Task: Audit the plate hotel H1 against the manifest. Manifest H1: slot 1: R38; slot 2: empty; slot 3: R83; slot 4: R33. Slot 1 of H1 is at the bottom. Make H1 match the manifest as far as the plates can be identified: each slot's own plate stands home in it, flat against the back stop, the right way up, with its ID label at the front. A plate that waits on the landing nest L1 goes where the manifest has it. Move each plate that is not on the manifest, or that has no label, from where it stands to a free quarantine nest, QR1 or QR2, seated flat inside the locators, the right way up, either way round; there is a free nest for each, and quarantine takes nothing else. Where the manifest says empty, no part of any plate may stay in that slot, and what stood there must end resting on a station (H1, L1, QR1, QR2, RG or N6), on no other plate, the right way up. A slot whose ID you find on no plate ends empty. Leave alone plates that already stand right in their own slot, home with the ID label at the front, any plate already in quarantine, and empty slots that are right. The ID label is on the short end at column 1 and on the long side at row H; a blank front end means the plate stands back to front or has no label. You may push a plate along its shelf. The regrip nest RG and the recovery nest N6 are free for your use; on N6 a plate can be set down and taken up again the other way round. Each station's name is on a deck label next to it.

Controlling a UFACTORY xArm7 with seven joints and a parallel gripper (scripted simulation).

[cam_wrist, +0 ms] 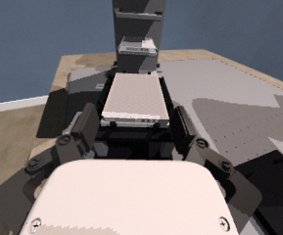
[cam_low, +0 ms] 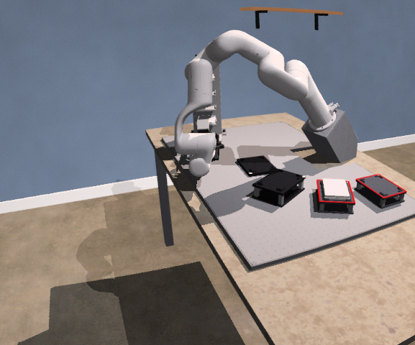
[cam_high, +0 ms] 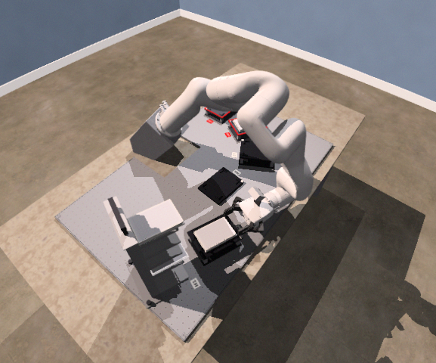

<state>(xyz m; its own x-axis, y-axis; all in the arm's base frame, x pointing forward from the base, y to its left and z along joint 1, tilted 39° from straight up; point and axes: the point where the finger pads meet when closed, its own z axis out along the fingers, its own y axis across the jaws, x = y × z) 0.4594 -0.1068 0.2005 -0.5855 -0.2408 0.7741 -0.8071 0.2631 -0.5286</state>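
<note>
Now: hand 30 mm to the right of the RG deck label and 80 mm above it. Also, from my hand: plate hotel H1: 30 mm behind, 340 mm to the right, 110 mm above; then pale plate: 20 mm behind, 260 mm to the right, 20 mm above; then H1 deck label: 80 mm ahead, 220 mm to the right, 80 mm below.
</note>
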